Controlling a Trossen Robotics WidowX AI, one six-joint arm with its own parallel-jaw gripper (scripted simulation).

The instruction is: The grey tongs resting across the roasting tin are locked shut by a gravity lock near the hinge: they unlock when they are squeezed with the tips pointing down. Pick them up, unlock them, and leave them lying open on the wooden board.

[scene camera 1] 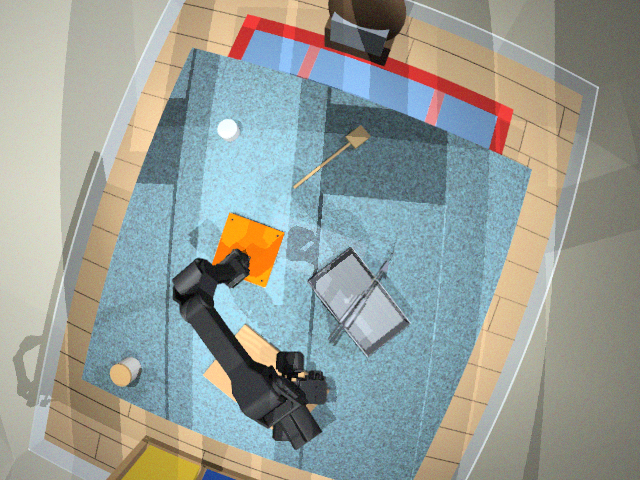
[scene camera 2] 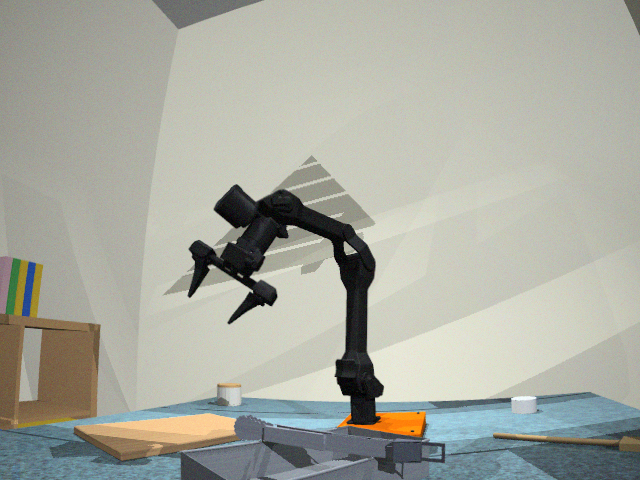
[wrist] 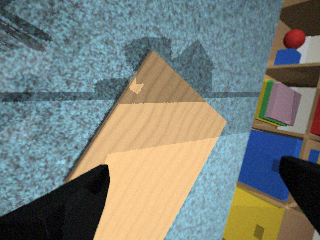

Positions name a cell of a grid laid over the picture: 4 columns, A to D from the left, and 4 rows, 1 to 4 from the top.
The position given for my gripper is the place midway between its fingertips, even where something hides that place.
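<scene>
A wooden board (scene camera 1: B3) (wrist: B3) is visible. My gripper (scene camera 2: B3) (scene camera 1: B4) (wrist: C3) is open and holds nothing.
</scene>
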